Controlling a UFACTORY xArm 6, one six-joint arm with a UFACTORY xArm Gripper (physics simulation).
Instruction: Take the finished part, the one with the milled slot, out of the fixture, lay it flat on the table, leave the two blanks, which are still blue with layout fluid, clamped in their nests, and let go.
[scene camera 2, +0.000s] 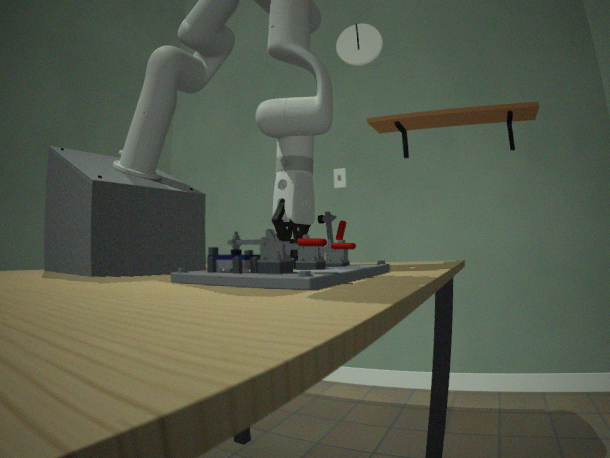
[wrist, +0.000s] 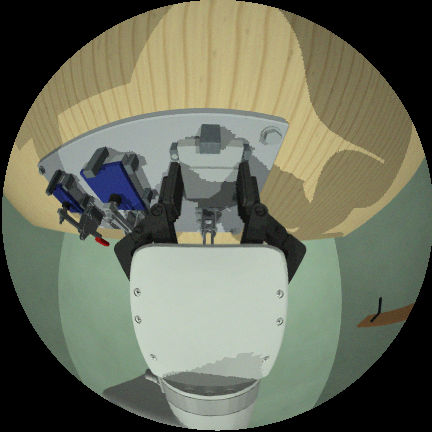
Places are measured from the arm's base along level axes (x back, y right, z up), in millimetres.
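Pixels of known places: gripper, fingertip midpoint: (wrist: 209, 170); arm's base, origin of the base link: (scene camera 2: 136, 171).
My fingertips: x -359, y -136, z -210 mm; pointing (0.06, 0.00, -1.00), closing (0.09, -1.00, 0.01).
For each thing: its top centre in the pictures, then the offset to it from my fingertips. "pt": a spot on its surface instead. Level surfaces: height alone.
- finished part, middle of its top: (wrist: 208, 183) dz +4, dx -13, dy -1 mm
- grey stop block, middle of its top: (wrist: 209, 148) dz +14, dx +37, dy +3 mm
- fixture, middle of its top: (wrist: 131, 199) (scene camera 2: 294, 269) dz -14, dx -73, dy +106 mm
- bolt head, surface spot: (wrist: 270, 135) pt dz -7, dx +43, dy -45 mm
- wooden table, its level: dz -29 mm
The finished part (wrist: 192, 157), bare grey metal with a line across it, lies in its nest under the wrist, at a grey stop block (wrist: 210, 137). My gripper (wrist: 209, 170) (scene camera 2: 294, 240) is shut on it, with one black finger against each long side. The part still looks level with the nest. The slot is hard to make out. Two blue blanks (wrist: 114, 185) (wrist: 68, 198) sit clamped in their nests to the left in the wrist view. Blue also shows low on the fixture (scene camera 2: 240, 280) (wrist: 150, 131) in the scene view, where clamps hide the finished part.
A raised clamp arm (scene camera 2: 329, 231) stands close beside the gripper. Red clamp handles (scene camera 2: 312, 242) (scene camera 2: 343, 245) stick out towards the table edge. A bolt head (wrist: 270, 135) sits at the plate's corner. The wooden table (scene camera 2: 150, 340) (wrist: 225, 60) extends around the fixture. The grey robot pedestal (scene camera 2: 145, 230) stands behind.
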